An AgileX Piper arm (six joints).
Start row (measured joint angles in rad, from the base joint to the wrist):
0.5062 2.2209 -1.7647 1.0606 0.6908 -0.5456
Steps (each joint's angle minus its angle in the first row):
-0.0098 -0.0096 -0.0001 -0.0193 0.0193 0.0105
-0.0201 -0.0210 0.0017 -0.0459 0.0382 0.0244
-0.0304 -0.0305 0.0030 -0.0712 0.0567 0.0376
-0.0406 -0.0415 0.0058 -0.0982 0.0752 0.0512
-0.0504 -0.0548 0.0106 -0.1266 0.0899 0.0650
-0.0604 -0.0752 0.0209 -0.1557 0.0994 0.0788
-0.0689 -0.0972 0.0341 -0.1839 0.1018 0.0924
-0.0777 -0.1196 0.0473 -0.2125 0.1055 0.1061
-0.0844 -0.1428 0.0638 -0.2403 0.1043 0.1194
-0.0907 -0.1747 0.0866 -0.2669 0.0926 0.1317
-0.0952 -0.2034 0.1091 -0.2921 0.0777 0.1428
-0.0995 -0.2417 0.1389 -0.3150 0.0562 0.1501
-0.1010 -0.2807 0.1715 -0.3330 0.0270 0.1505
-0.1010 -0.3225 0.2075 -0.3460 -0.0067 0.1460
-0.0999 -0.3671 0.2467 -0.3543 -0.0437 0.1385
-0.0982 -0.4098 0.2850 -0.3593 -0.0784 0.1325
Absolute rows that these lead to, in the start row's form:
0.4964 2.2113 -1.7648 1.0413 0.7101 -0.5351
0.4861 2.1999 -1.7630 1.0147 0.7290 -0.5212
0.4758 2.1904 -1.7617 0.9894 0.7475 -0.5080
0.4656 2.1794 -1.7589 0.9624 0.7660 -0.4944
0.4558 2.1661 -1.7541 0.9340 0.7807 -0.4806
0.4458 2.1457 -1.7438 0.9049 0.7902 -0.4668
0.4373 2.1237 -1.7306 0.8767 0.7926 -0.4532
0.4285 2.1013 -1.7174 0.8481 0.7963 -0.4395
0.4218 2.0781 -1.7009 0.8203 0.7951 -0.4262
0.4155 2.0462 -1.6781 0.7937 0.7834 -0.4139
0.4110 2.0175 -1.6556 0.7685 0.7685 -0.4028
0.4067 1.9792 -1.6258 0.7456 0.7470 -0.3955
0.4052 1.9402 -1.5932 0.7276 0.7178 -0.3951
0.4052 1.8984 -1.5572 0.7146 0.6841 -0.3996
0.4063 1.8538 -1.5180 0.7063 0.6471 -0.4071
0.4080 1.8111 -1.4797 0.7013 0.6124 -0.4131

